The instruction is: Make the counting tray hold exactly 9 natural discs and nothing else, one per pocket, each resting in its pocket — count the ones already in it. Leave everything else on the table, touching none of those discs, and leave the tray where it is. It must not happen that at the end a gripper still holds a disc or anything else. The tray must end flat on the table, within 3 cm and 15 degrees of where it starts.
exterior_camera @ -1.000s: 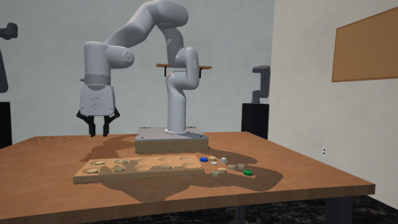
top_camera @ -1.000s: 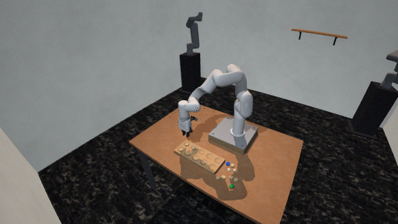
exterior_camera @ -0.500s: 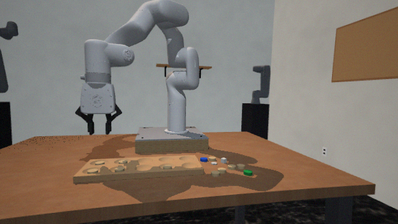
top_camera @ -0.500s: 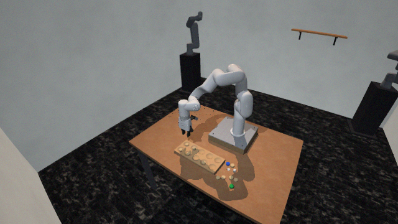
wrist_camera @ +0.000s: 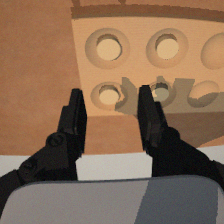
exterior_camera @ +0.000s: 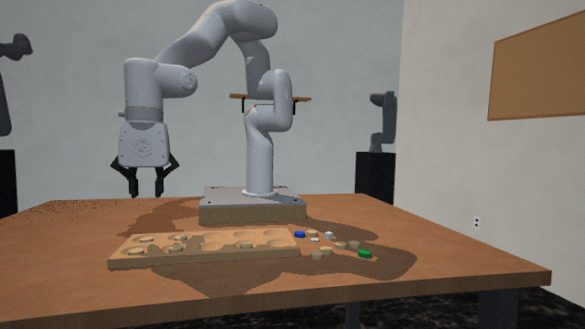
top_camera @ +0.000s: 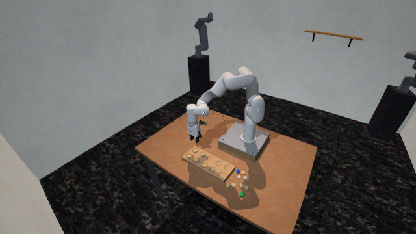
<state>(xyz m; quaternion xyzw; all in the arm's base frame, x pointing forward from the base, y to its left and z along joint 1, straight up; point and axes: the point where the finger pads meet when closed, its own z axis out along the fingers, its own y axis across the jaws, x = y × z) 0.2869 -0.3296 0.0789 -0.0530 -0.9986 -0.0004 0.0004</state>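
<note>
My gripper is now 6 cm short of the wooden counting tray, 14 cm to the right of it and 13 cm above it. Round my hand: blue disc (2 cm ahead, 37 cm to the left, 13 cm below); small white disc (7 cm ahead, 39 cm to the left, 14 cm below); cube (6 cm ahead, 44 cm to the left, 13 cm below).
</note>
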